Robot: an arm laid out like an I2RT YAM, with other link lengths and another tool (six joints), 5 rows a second.
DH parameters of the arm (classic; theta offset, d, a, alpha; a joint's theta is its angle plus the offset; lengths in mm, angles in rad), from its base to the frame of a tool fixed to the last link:
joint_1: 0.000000 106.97 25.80 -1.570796
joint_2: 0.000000 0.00 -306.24 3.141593
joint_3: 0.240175 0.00 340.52 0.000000
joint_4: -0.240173 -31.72 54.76 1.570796
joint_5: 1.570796 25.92 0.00 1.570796
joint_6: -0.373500 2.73 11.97 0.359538
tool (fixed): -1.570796 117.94 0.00 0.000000
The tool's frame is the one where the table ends.
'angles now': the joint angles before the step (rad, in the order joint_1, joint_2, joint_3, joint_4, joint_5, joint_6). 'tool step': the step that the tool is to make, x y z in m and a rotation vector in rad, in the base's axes. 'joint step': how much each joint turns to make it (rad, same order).
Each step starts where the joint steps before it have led.
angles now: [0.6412, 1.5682, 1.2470, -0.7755, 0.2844, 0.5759]
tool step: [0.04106, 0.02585, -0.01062, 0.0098, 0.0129, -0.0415]
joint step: [-0.0041, 0.1712, 0.1562, -0.0014, 0.0029, 0.0421]
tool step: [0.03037, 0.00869, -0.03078, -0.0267, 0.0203, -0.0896]
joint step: [-0.0080, 0.1429, 0.0881, 0.0003, 0.0427, 0.0736]
